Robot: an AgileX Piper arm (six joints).
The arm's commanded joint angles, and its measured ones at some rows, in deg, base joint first. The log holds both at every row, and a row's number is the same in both.
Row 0, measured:
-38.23 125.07 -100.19 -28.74 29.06 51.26
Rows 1 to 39, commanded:
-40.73 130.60 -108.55 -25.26 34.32 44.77
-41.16 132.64 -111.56 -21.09 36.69 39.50
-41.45 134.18 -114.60 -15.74 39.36 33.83
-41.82 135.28 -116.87 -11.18 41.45 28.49
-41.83 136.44 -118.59 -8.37 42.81 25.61
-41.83 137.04 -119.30 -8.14 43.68 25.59
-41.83 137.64 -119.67 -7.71 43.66 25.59
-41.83 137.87 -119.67 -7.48 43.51 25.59
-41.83 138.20 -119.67 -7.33 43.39 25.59
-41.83 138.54 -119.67 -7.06 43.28 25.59
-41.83 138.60 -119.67 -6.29 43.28 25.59
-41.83 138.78 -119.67 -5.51 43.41 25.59
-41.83 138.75 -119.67 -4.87 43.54 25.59
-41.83 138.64 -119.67 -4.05 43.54 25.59
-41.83 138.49 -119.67 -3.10 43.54 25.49
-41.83 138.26 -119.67 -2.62 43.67 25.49
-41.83 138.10 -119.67 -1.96 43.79 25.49
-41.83 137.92 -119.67 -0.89 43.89 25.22
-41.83 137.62 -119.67 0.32 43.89 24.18
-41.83 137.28 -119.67 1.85 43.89 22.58
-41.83 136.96 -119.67 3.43 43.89 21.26
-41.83 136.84 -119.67 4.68 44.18 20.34
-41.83 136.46 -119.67 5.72 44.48 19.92
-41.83 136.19 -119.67 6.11 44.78 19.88
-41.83 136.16 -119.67 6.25 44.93 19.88
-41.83 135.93 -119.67 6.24 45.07 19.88
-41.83 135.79 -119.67 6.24 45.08 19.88
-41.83 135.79 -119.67 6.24 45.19 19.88
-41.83 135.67 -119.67 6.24 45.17 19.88
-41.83 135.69 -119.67 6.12 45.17 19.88
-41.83 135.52 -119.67 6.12 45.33 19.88
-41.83 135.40 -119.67 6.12 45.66 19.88
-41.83 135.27 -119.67 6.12 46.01 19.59
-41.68 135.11 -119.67 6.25 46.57 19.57
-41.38 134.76 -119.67 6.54 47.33 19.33
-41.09 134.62 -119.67 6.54 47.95 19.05
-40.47 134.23 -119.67 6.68 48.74 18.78
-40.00 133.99 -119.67 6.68 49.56 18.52
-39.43 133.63 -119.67 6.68 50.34 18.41
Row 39, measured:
-41.27 135.46 -119.26 6.35 47.60 19.66
